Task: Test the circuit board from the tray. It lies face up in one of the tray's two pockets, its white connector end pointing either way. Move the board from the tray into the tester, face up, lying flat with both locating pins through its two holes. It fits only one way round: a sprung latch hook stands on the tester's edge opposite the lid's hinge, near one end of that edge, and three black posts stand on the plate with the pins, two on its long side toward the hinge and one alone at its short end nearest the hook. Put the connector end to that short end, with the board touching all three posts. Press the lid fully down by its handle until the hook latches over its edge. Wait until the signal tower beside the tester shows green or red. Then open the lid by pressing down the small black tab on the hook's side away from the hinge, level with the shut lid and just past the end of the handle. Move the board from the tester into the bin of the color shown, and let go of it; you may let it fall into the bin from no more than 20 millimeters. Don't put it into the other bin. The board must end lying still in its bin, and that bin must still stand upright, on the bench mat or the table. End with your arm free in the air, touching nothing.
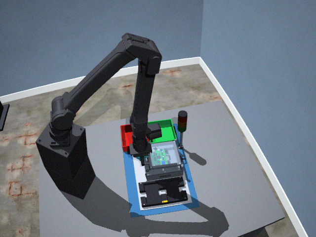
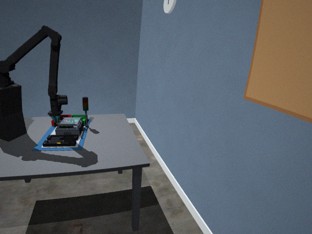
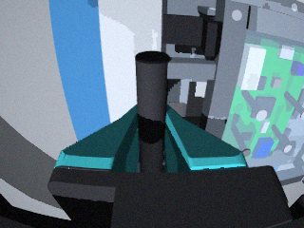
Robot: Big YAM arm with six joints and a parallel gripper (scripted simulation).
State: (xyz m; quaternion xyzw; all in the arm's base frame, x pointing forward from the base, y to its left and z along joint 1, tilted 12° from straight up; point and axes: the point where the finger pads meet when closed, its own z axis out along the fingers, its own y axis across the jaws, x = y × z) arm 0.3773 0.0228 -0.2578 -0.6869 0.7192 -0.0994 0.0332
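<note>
My gripper is now 2 cm short of the black latch hook, 6 cm to the right of it and 1 cm below it. Round my hand: red bin (1 cm behind, 20 cm to the left, 7 cm below); then green circuit board (8 cm ahead, 1 cm below); then clear lid (9 cm ahead, 1 cm to the right, 1 cm above).
</note>
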